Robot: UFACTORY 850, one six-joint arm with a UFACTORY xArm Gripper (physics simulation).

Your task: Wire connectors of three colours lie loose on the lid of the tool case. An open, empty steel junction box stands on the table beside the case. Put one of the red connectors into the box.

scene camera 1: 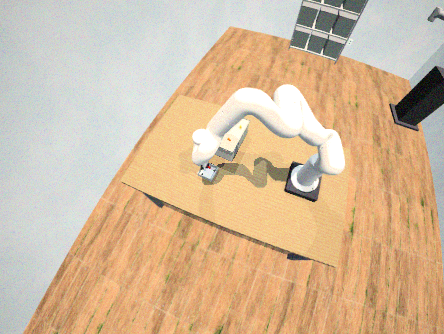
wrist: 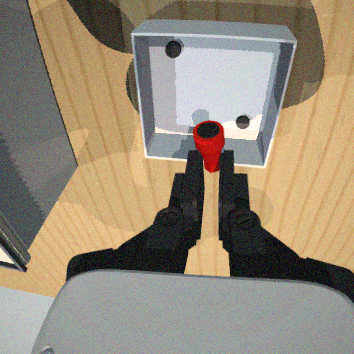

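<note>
My gripper (scene camera 1: 205, 165) (wrist: 211, 169) is shut on a red connector (scene camera 1: 209, 167) (wrist: 210, 145), which has a wide dark open end and a narrower tail between the fingertips. In the wrist view, the connector's wide end overlaps the near inside of the open steel junction box (scene camera 1: 207, 178) (wrist: 215, 31), and its tail overlaps the near rim. The connector's exact height over the box is hard to tell. Two dark round spots show in the box. The tool case (scene camera 1: 227, 151) (wrist: 30, 105) stands beside it, with an orange connector (scene camera 1: 229, 139) and a yellow connector (scene camera 1: 240, 127) on its lid.
The wooden table (scene camera 1: 165, 135) (wrist: 100, 200) carries the case, the box and the arm's dark base (scene camera 1: 304, 195). The arm reaches over part of the case and hides some of its lid in the scene view. A shelf rack (scene camera 1: 312, 52) stands on the floor beyond the table.
</note>
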